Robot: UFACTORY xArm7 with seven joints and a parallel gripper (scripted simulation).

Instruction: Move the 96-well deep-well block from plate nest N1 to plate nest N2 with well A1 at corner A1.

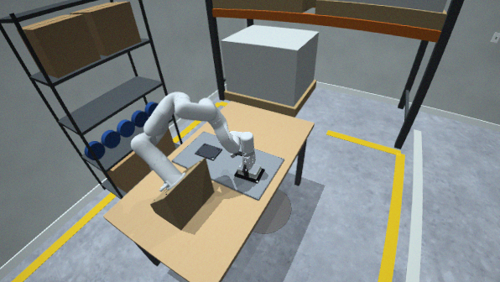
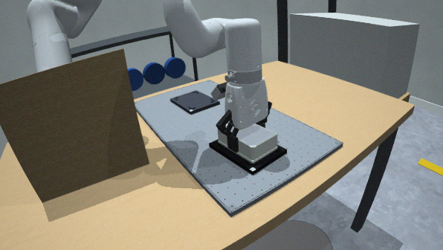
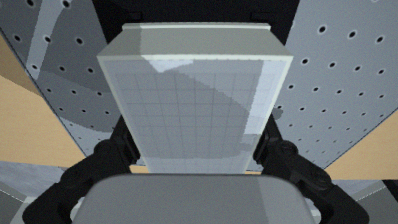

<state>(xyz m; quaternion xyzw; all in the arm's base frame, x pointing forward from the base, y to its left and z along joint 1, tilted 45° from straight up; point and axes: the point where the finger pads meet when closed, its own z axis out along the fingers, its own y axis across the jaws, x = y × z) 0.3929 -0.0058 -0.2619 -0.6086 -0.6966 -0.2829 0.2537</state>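
My hand is right at the white deep-well block. Round my hand: black nest N2: 30 mm below; then nest N1: 30 mm ahead, 360 mm to the left, 30 mm below; then small white corner mark: 40 mm behind, 80 mm to the right, 20 mm below.
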